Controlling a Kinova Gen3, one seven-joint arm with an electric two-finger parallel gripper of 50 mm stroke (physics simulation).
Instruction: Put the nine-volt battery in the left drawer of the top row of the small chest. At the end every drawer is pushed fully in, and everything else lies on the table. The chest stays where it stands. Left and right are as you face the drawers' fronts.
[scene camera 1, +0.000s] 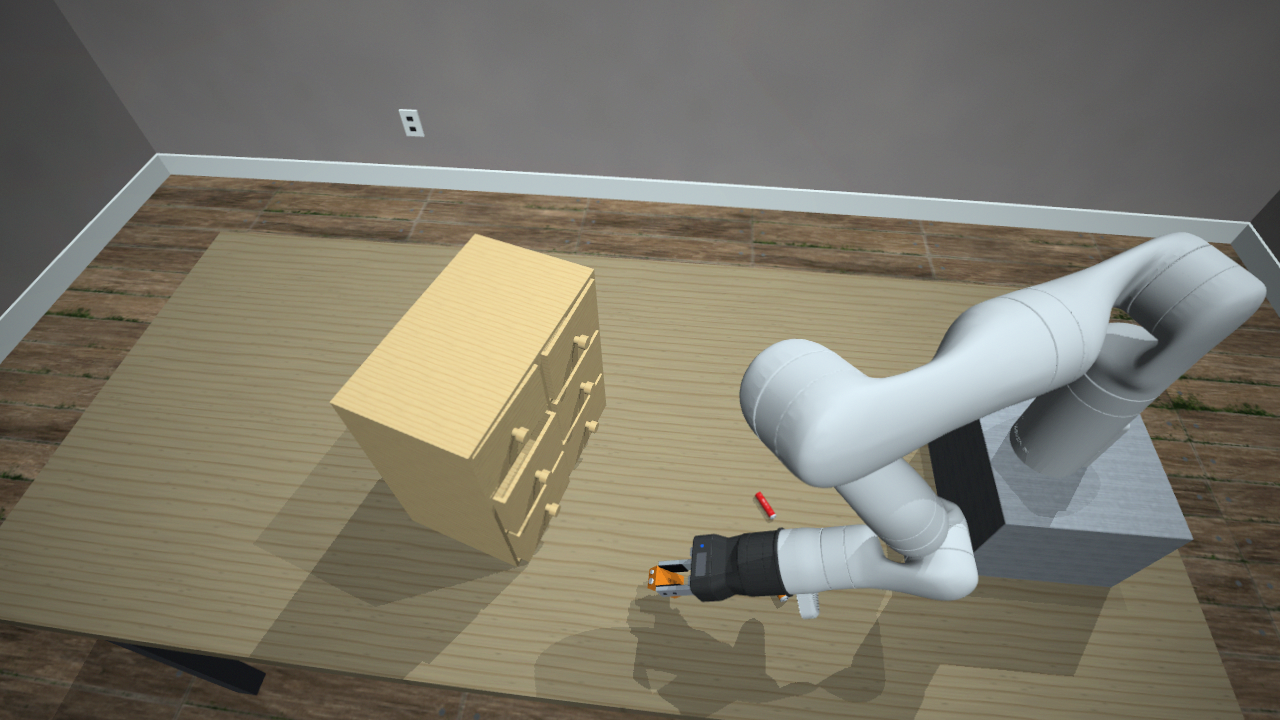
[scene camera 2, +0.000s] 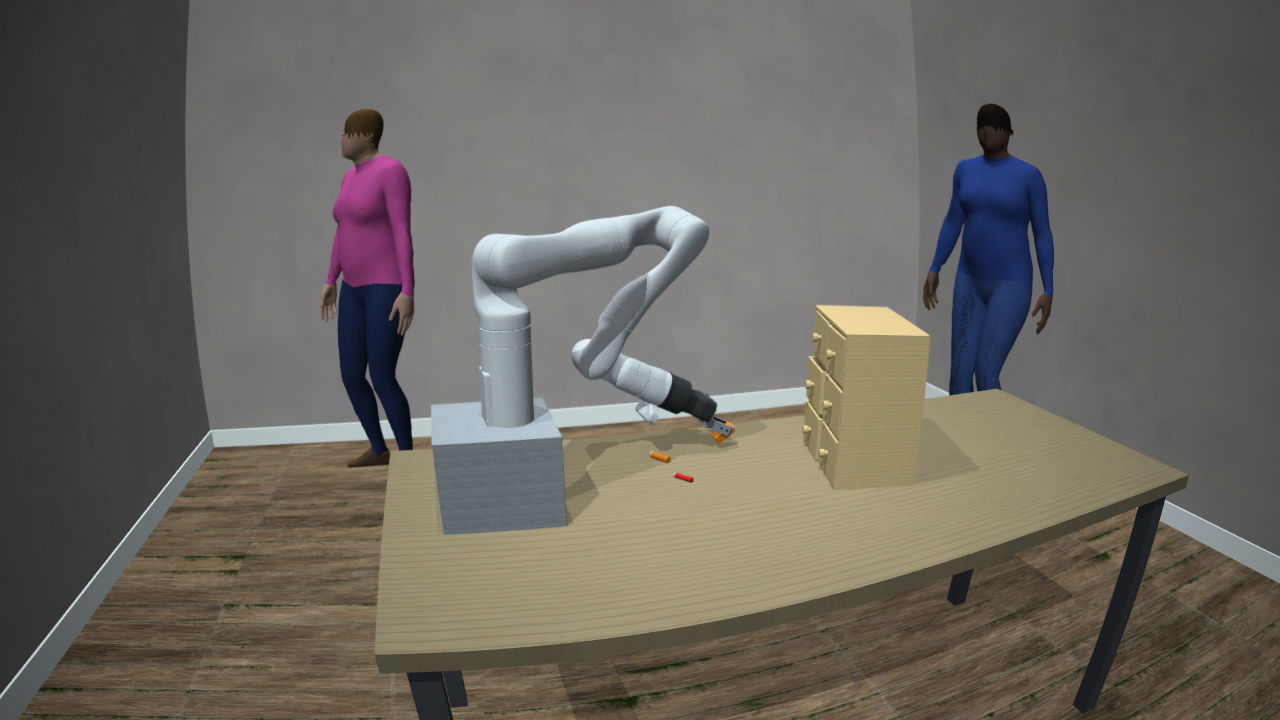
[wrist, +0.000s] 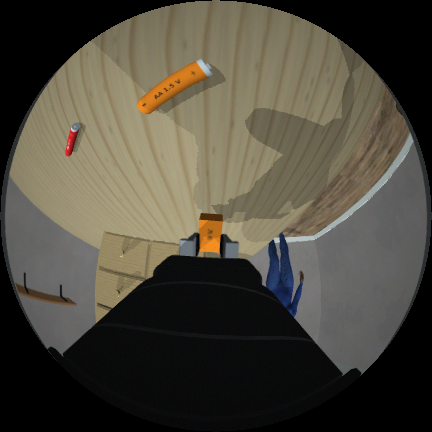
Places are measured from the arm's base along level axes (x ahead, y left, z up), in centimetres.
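Pixels of known places: gripper, fingertip midpoint: (scene camera 1: 660, 579) (scene camera 2: 726, 428) (wrist: 209, 241); arm's base, link origin: (scene camera 1: 1045, 446) (scene camera 2: 509, 419).
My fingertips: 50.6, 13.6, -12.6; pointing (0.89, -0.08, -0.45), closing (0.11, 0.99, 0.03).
Note:
For each thing: its top centre in the pictures, then the offset to it from my fingertips, as dx, dy, dz. "pt": a spot on its surface instead. Level surfaces: height alone.
- nine-volt battery, top centre: (wrist: 209, 249) (scene camera 1: 665, 576) (scene camera 2: 724, 423) -0.7, +0.1, +1.3
- small chest, top centre: (scene camera 1: 471, 330) (scene camera 2: 869, 319) +23.1, -20.4, +27.0
- top row's left drawer, surface spot: (scene camera 1: 501, 443) (scene camera 2: 818, 330) pt +18.4, -7.6, +22.3
- middle row, surface spot: (scene camera 1: 519, 503) pt +17.9, -5.5, +11.1
- orange AA battery, top centre: (wrist: 169, 86) (scene camera 2: 659, 453) -16.3, -0.8, -3.2
- thin red battery, top centre: (wrist: 68, 143) (scene camera 1: 766, 504) (scene camera 2: 683, 475) -16.0, -12.7, -3.6
- table, surface height: dz -4.7
My gripper (scene camera 1: 669, 578) (scene camera 2: 721, 429) (wrist: 209, 241) is shut on the nine-volt battery (scene camera 1: 657, 575) (scene camera 2: 718, 437) (wrist: 210, 232), an orange block. It holds it above the table, in front of the small chest (scene camera 1: 465, 340) (scene camera 2: 881, 402) (wrist: 135, 252) and apart from it, off toward the chest's left side. The top row's left drawer (scene camera 1: 501, 443) (scene camera 2: 819, 331) looks pushed in. The left drawer of the middle row (scene camera 1: 519, 503) (scene camera 2: 814, 371) stands out a little. In the wrist view the gripper body hides the chest's upper part.
An orange AA battery (scene camera 2: 659, 456) (wrist: 172, 87) and a thin red battery (scene camera 1: 765, 505) (scene camera 2: 683, 477) (wrist: 72, 140) lie on the table (scene camera 1: 223, 304) (scene camera 2: 716, 555). The robot's grey base block (scene camera 1: 1065, 546) (scene camera 2: 501, 483) stands across from the drawer fronts. Two people stand beyond the table.

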